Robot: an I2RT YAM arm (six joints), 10 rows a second.
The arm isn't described. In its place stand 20 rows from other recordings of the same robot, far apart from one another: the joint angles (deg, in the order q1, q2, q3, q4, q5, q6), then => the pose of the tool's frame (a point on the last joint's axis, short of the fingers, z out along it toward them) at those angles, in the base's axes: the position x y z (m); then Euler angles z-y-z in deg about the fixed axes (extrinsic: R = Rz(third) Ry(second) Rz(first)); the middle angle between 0 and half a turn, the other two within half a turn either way.
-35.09 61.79 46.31 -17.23 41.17 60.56 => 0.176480, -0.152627, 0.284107, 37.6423, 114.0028, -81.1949
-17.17 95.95 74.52 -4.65 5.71 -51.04 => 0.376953, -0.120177, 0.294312, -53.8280, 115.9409, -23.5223
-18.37 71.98 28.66 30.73 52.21 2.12 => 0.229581, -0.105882, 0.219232, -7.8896, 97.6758, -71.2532
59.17 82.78 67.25 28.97 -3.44 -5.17 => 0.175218, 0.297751, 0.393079, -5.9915, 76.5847, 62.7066
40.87 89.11 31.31 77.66 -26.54 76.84 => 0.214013, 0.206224, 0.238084, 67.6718, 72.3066, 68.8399
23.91 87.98 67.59 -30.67 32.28 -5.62 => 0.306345, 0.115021, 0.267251, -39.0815, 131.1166, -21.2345
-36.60 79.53 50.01 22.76 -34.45 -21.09 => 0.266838, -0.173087, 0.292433, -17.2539, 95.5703, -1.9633
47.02 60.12 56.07 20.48 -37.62 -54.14 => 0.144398, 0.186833, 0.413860, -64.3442, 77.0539, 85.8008
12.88 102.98 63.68 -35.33 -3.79 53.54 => 0.326943, 0.077174, 0.156404, 67.0609, 164.1806, 26.9125
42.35 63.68 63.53 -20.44 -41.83 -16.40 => 0.163006, 0.180711, 0.374138, -2.3343, 105.1914, 86.0650
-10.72 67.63 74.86 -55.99 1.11 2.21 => 0.223176, -0.042952, 0.365582, 0.9441, 138.7477, -12.4035
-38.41 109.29 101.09 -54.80 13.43 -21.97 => 0.314237, -0.259702, 0.290336, -46.4749, 150.0707, -66.1532
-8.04 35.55 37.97 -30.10 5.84 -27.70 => 0.142422, -0.023776, 0.286459, -30.7553, 117.5241, -14.6285
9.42 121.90 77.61 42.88 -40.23 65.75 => 0.467719, 0.100905, 0.207008, 66.6608, 91.0764, 49.6586
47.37 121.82 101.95 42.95 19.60 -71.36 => 0.353464, 0.366354, 0.353136, -63.2250, 68.3274, 26.2103
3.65 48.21 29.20 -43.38 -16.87 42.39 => 0.144383, 0.019563, 0.191500, 71.4145, 147.9936, 36.8481
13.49 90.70 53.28 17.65 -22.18 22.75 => 0.341997, 0.095864, 0.240079, 30.4774, 108.2531, 36.9132
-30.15 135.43 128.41 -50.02 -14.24 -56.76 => 0.451975, -0.252400, 0.237337, -35.9852, 144.4166, -5.1426
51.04 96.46 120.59 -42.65 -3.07 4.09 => 0.220249, 0.275407, 0.495943, 5.1178, 108.4925, 54.2773
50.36 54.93 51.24 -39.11 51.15 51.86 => 0.140869, 0.126581, 0.308229, 16.0621, 115.2268, -9.0574
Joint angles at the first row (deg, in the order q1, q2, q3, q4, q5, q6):
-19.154, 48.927, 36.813, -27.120, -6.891, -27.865
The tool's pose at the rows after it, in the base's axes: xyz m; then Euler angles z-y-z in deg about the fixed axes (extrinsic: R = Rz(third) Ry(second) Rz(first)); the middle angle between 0 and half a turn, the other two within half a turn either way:
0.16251, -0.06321, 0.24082, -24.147, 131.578, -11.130
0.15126, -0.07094, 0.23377, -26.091, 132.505, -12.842
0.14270, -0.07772, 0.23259, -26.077, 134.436, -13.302
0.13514, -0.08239, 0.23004, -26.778, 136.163, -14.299
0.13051, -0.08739, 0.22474, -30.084, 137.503, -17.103
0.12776, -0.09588, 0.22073, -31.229, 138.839, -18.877
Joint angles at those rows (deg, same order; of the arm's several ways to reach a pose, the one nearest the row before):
-23.064, 47.384, 35.071, -29.887, -8.898, -32.131
-27.387, 45.706, 33.362, -31.092, -10.670, -36.034
-31.353, 45.375, 33.714, -34.221, -12.783, -38.930
-34.445, 45.002, 33.626, -36.591, -13.801, -41.600
-36.759, 45.119, 32.823, -36.916, -13.134, -44.838
-39.904, 46.603, 32.737, -36.919, -13.660, -47.370

